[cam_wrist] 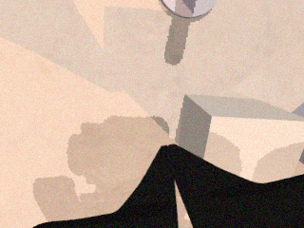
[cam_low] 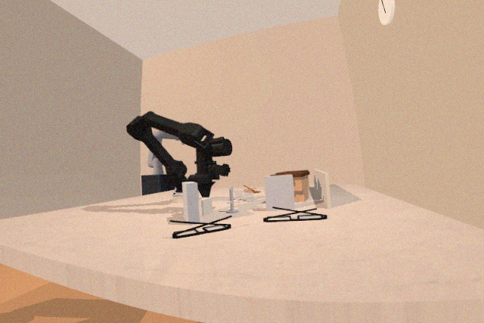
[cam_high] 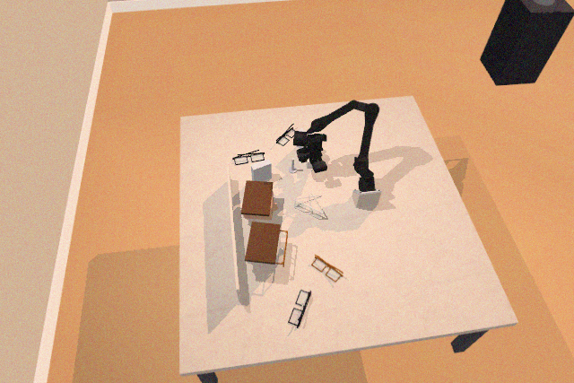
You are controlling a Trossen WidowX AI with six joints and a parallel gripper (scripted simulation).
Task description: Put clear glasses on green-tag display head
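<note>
My gripper tip is 10 cm short of the thin post, 1 cm to the left of it and 1 cm above it. Round my gripper tip: long white panel: 40 cm ahead, 31 cm to the left, 2 cm above.
</note>
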